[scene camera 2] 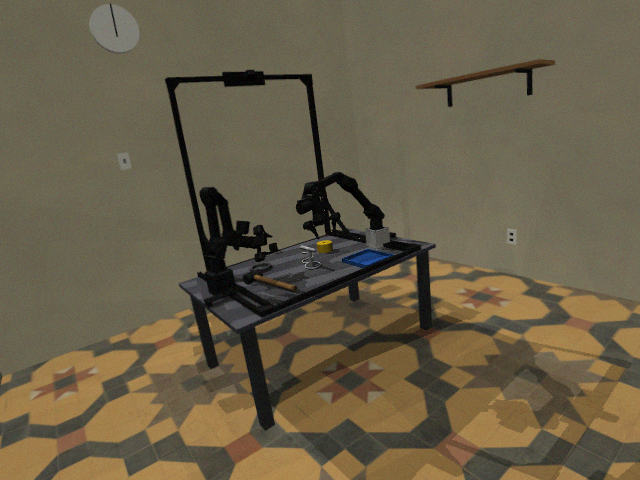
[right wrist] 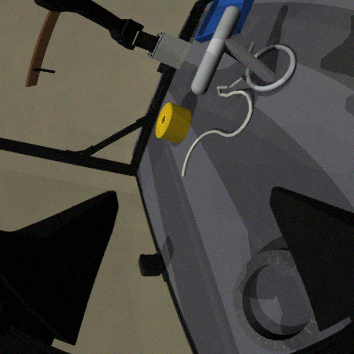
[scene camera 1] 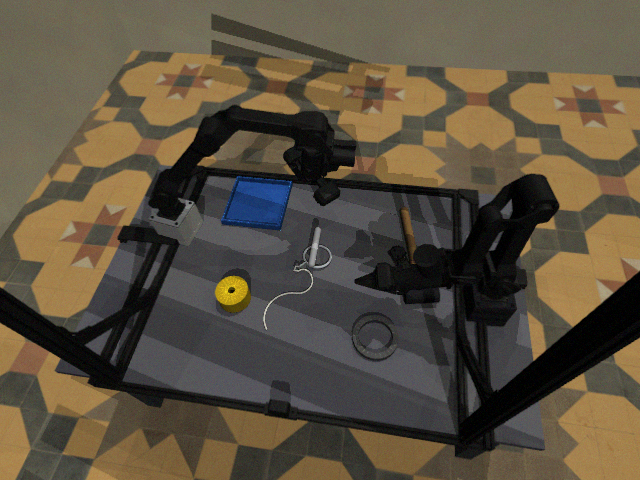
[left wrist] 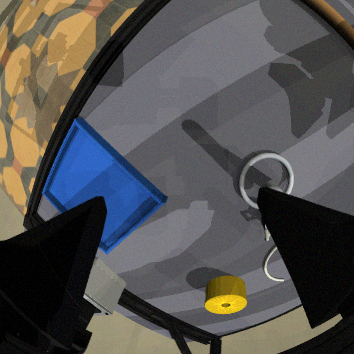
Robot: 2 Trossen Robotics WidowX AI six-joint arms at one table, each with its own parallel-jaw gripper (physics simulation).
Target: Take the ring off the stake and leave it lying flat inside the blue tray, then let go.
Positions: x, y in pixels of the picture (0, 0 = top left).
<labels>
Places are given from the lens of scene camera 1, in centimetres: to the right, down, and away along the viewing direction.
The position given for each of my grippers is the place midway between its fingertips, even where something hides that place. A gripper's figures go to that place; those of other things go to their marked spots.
my left gripper (scene camera 1: 309, 190): -3, -14, 119
my right gripper (scene camera 1: 360, 283): 10, 11, 105
</labels>
